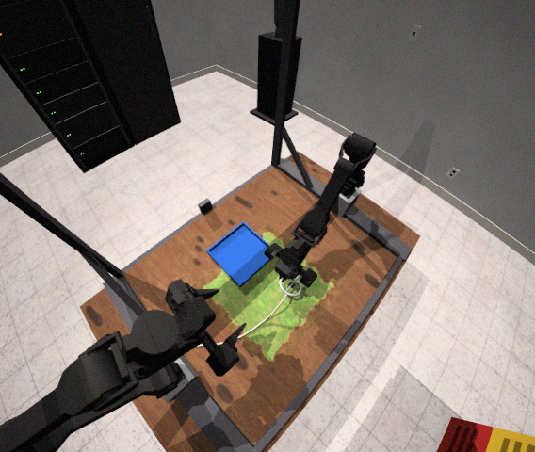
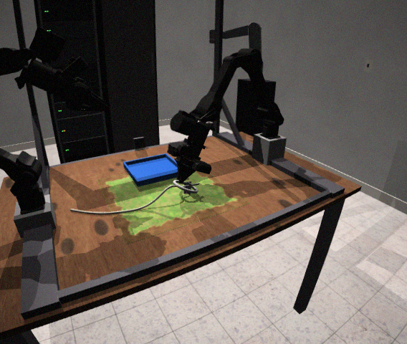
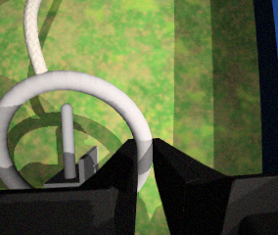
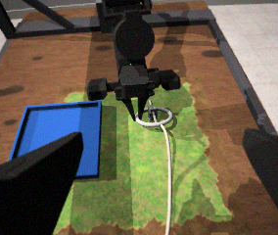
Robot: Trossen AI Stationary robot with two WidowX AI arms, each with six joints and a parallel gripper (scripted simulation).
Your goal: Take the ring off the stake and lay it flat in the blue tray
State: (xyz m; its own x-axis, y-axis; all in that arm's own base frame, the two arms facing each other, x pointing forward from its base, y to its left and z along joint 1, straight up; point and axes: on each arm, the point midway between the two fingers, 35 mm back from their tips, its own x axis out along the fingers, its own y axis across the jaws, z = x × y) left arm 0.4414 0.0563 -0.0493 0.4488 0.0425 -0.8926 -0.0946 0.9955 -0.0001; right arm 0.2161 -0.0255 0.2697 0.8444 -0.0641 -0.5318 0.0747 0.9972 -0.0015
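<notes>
Right now the stake is 4 cm ahead of my left hand and 4 cm below it. Also, from my left hand: blue tray: 18 cm behind, 3 cm to the right, 5 cm below; then ring: 4 cm ahead, 1 cm to the right, 3 cm below; then green mat: 2 cm behind, 6 cm to the right, 7 cm below.
</notes>
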